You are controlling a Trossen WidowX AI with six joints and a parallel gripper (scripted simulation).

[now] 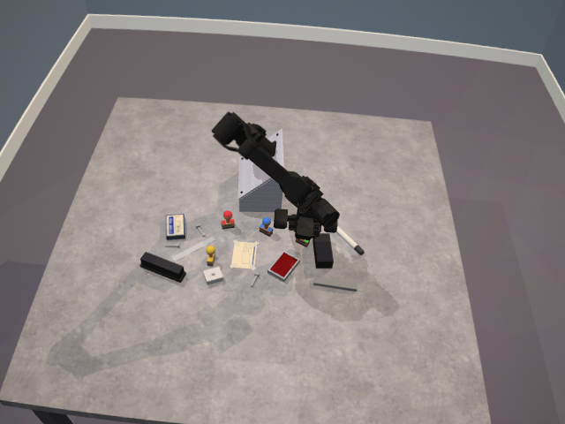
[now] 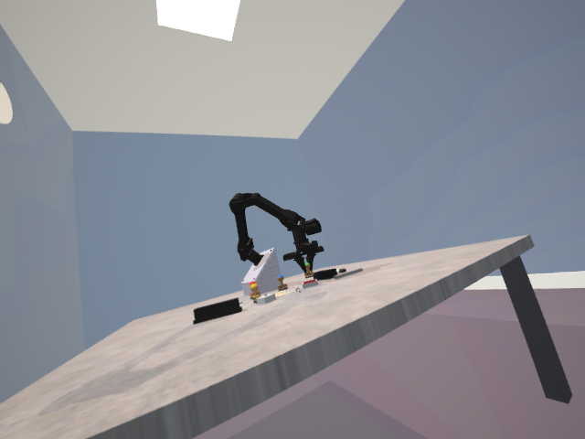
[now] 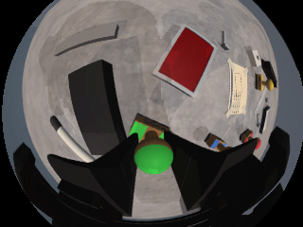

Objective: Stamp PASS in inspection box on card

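My gripper tip is now 8 cm short of the red ink pad, 5 cm to the left of it and 4 cm above it. Round my gripper tip: blue-knobbed stamp (12 cm to the right, 5 cm behind, 3 cm below); black box (6 cm to the left, 3 cm below, 2 cm ahead); green-knobbed stamp (right at my gripper tip).
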